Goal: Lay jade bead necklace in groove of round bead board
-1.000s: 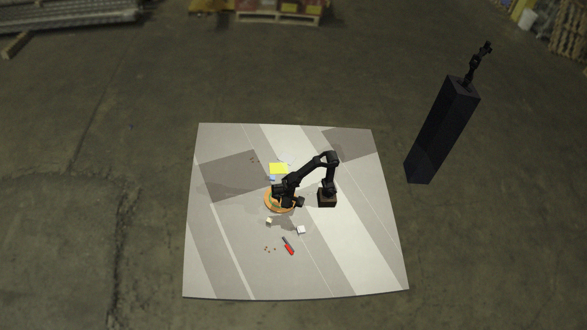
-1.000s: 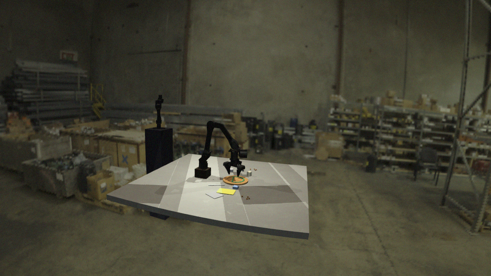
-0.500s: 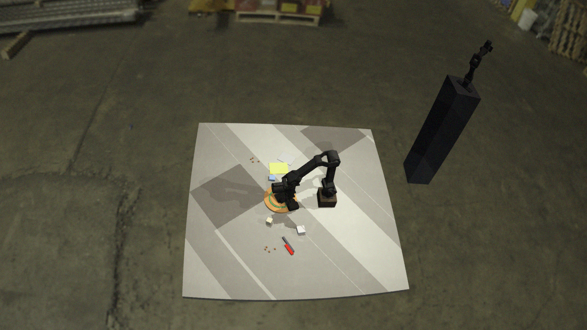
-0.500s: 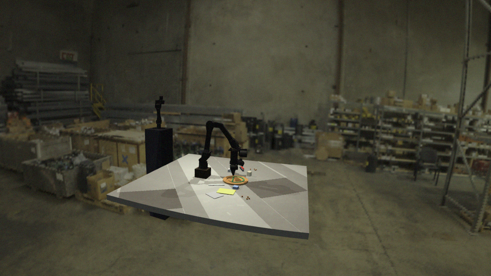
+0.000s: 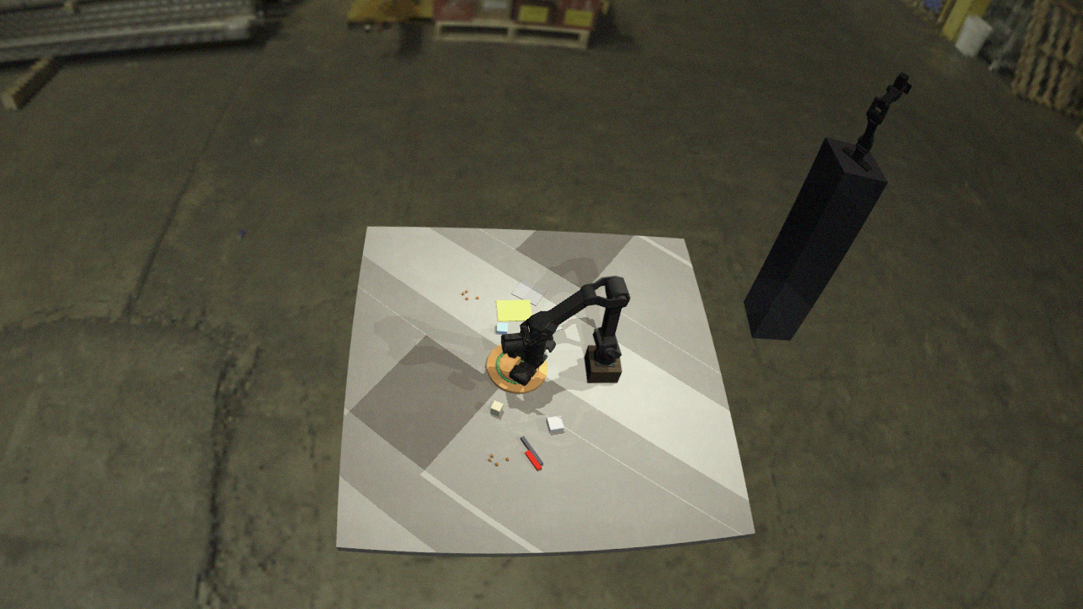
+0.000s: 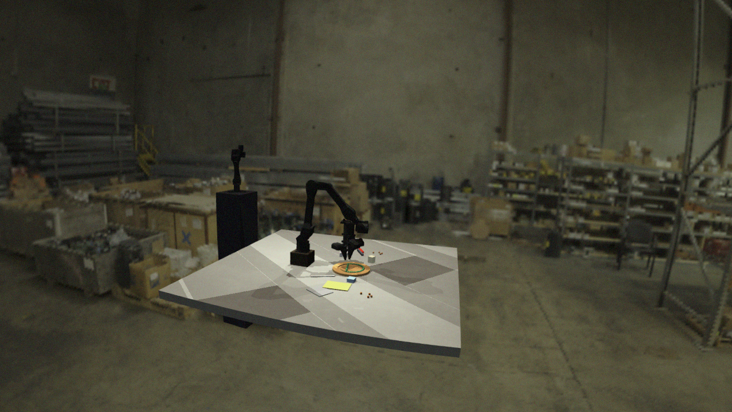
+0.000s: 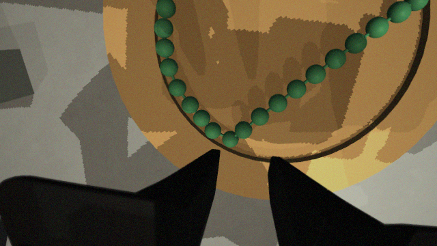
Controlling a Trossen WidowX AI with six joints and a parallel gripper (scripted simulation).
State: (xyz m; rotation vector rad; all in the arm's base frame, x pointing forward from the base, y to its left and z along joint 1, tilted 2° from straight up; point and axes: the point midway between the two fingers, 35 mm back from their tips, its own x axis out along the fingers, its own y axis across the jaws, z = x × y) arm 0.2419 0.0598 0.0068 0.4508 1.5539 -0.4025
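Right now the blue block is 200 mm to the right of my gripper tip, 90 mm ahead of it and 30 mm below it. Round my gripper tip: red-handled tool (280 mm to the left, 30 mm below, 10 mm behind); white strip (200 mm to the right, 60 mm behind, 40 mm below); cream cube (130 mm to the left, 100 mm ahead, 20 mm below).
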